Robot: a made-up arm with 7 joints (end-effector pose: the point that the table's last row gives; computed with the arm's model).
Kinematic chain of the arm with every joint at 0, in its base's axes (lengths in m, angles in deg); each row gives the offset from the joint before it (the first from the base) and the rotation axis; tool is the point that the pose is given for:
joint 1: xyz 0 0 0.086 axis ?
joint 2: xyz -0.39 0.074 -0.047 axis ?
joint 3: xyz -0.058 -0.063 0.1 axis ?
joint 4: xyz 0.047 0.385 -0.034 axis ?
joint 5: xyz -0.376 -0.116 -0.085 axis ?
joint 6: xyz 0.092 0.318 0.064 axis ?
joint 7: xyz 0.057 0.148 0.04 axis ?
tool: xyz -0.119 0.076 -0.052
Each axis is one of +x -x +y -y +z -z.
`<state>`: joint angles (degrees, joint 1 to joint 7).
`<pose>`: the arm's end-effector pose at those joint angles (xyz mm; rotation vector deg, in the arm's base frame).
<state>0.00 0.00 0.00 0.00 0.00 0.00 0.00</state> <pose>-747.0 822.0 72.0 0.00 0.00 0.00</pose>
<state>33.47 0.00 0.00 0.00 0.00 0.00 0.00</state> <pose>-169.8 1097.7 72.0 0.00 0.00 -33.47</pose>
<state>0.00 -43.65 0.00 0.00 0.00 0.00 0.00</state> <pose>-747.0 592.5 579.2 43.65 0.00 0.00</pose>
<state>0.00 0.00 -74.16 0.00 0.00 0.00 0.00</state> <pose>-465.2 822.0 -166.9 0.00 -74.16 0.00</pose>
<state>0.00 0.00 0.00 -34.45 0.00 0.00 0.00</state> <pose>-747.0 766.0 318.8 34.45 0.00 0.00</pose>
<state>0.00 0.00 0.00 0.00 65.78 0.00 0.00</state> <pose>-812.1 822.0 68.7 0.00 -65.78 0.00</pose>
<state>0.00 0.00 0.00 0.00 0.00 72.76 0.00</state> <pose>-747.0 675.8 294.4 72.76 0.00 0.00</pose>
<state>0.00 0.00 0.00 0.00 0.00 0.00 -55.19</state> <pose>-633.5 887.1 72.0 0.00 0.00 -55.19</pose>
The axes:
joint 1: -z
joint 2: -x
joint 3: +y
joint 4: -x
joint 5: -y
joint 6: +x
joint 7: +z

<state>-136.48 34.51 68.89 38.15 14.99 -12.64 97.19</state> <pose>82.3 -944.3 -10.5 97.85 -35.40 -77.73</pose>
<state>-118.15 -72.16 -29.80 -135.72 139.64 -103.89 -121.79</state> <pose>129.2 -839.4 59.9 -146.20 10.34 -66.34</pose>
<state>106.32 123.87 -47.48 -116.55 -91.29 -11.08 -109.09</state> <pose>289.1 1001.4 -436.0 -59.24 127.57 -87.89</pose>
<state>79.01 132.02 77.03 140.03 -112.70 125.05 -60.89</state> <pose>161.2 309.5 -174.4 159.76 49.08 -8.15</pose>
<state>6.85 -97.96 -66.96 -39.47 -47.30 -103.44 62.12</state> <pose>-535.9 261.9 586.4 -3.12 -33.33 29.05</pose>
